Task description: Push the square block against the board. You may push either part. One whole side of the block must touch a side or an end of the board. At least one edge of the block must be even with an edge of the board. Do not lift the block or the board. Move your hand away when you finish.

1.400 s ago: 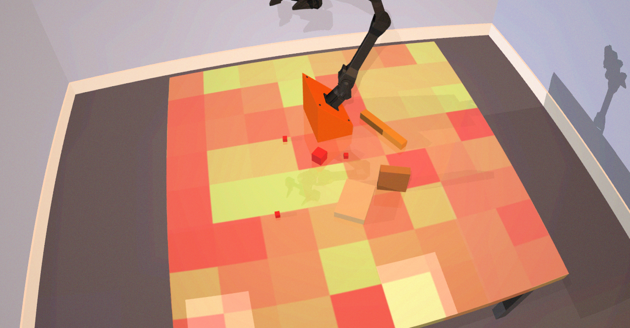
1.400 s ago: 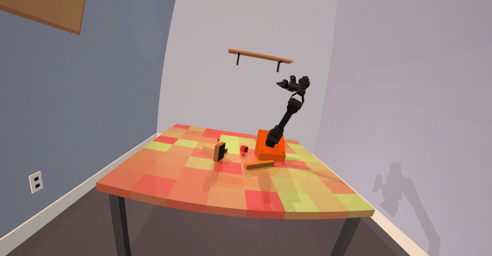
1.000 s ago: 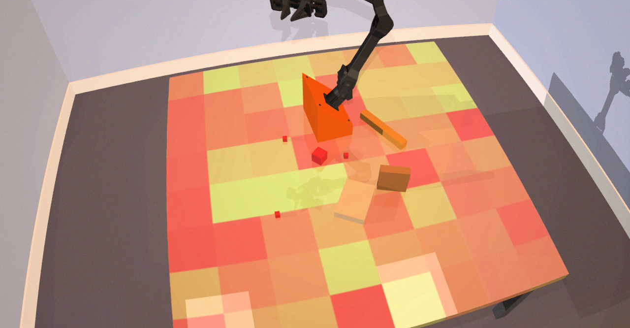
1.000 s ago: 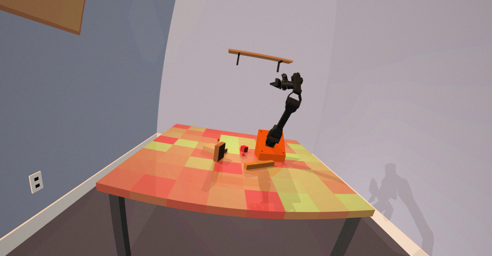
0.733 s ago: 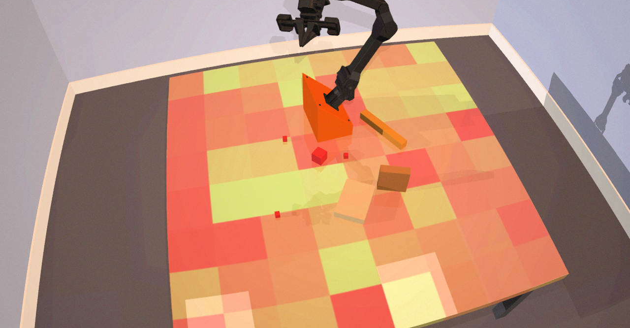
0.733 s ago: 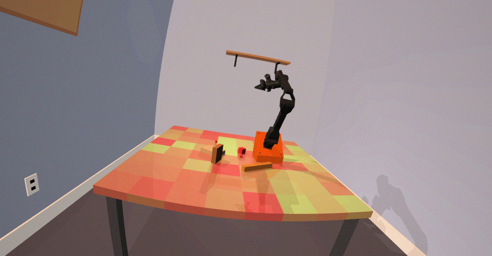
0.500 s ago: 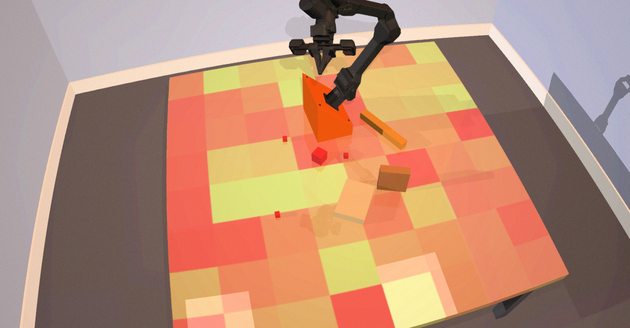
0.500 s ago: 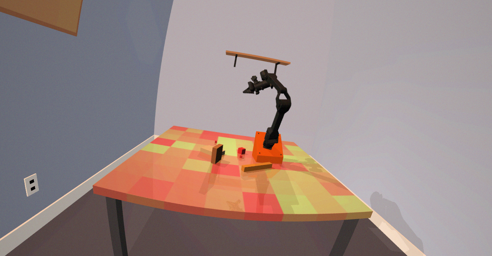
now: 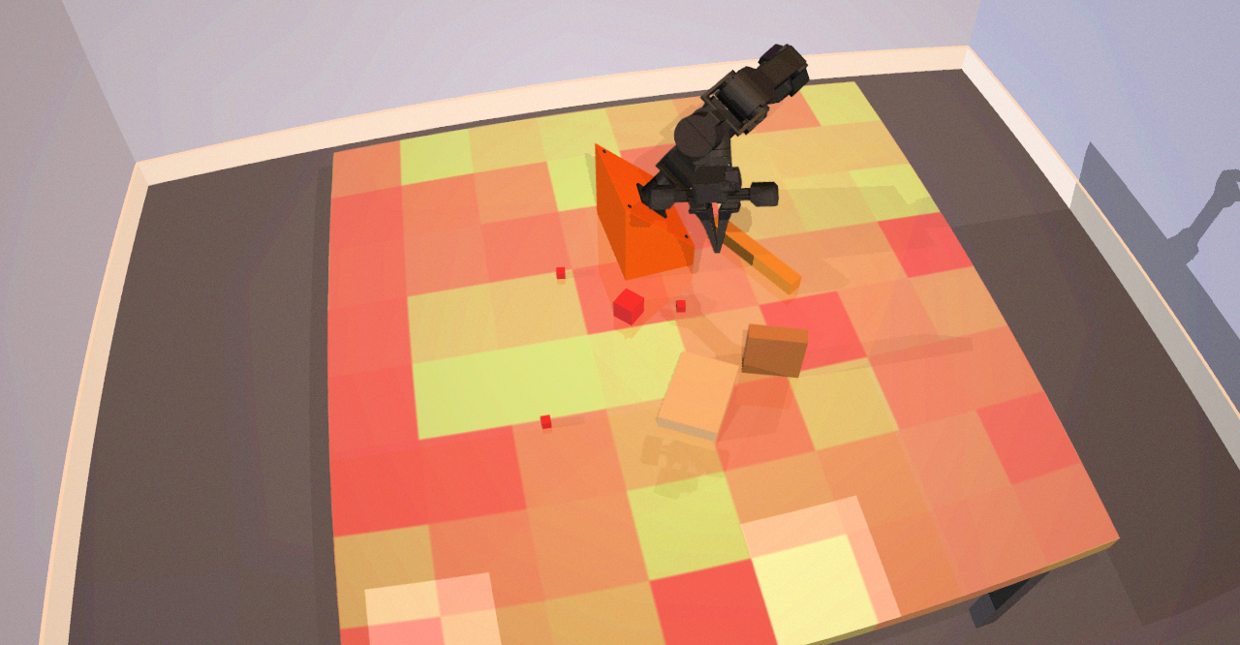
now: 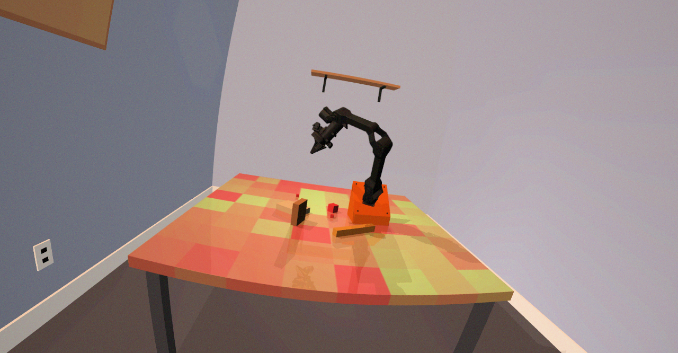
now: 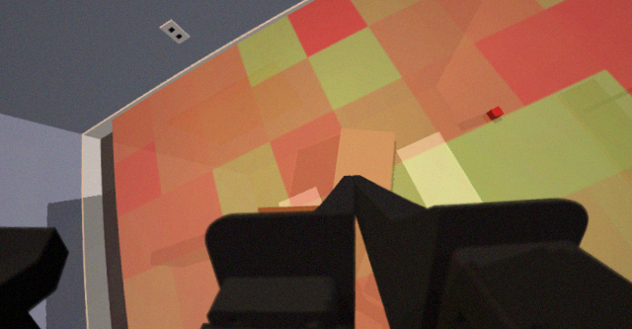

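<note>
Now: gripper tip 26 cm above the square block, 12 cm to the right of it and 1 cm short of it. The rest, counted from my gripper tip: red cube 29 cm below, 15 cm behind, 11 cm to the right; thin orange bar 29 cm below, 25 cm behind, 16 cm to the left; tan board 30 cm below, 5 cm ahead, 2 cm to the right.
</note>
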